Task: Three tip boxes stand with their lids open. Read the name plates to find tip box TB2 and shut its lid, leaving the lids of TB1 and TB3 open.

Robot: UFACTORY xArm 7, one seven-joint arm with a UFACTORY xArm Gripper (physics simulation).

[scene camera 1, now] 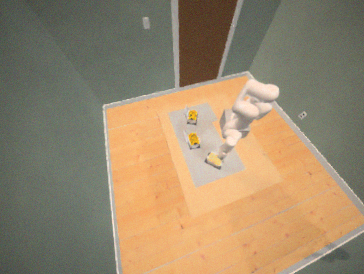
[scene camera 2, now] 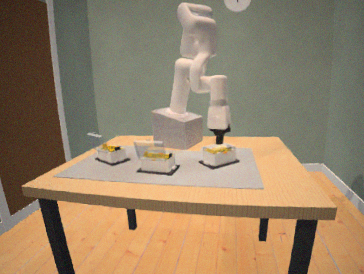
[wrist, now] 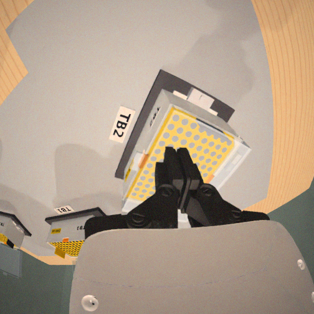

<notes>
The pictures show: my gripper and a grey mat.
</notes>
